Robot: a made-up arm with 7 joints.
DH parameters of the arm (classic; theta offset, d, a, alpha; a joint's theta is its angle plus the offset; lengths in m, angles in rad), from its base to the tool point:
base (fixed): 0 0 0 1.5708
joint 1: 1.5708 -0.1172 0 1.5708
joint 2: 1.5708 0 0 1.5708
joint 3: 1.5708 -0.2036 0 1.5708
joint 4: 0 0 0 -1.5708
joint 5: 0 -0.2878 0 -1.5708
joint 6: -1.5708 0 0 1.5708
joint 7: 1.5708 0 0 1.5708
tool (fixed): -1.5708 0 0 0
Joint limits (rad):
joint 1: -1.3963..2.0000
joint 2: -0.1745..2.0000
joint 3: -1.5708..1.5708
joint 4: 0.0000..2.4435
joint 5: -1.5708..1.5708
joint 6: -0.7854..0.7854
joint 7: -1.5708..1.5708
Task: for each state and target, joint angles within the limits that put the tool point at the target. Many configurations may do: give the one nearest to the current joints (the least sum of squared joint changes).
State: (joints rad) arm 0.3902 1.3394 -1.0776 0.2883 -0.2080 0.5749 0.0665
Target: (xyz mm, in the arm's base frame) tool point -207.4 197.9 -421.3
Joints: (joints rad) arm -0.5126 0.4604 -1.3829 0.5019 -0.2080 0.5749 0.0665
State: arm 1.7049 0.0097 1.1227 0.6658 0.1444 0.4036 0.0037
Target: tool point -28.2 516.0 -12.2
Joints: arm 1.9791 0.8926 1.5708 1.2612 0.1444 0.4036 0.0037
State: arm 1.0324 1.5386 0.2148 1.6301 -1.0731 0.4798 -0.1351
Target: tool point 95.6 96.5 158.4
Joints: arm 0.8667 1.7064 0.1746 2.4415 -1.0731 0.4798 -0.1351
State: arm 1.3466 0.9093 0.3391 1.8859 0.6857 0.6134 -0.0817
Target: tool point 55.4 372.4 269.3
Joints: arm 1.5464 1.0306 0.3191 1.4301 0.6857 0.6134 -0.0817
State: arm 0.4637 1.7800 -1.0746 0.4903 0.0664 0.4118 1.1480
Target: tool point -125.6 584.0 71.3
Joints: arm 1.1471 1.9930 -1.3521 0.2156 0.0664 0.4118 1.1480
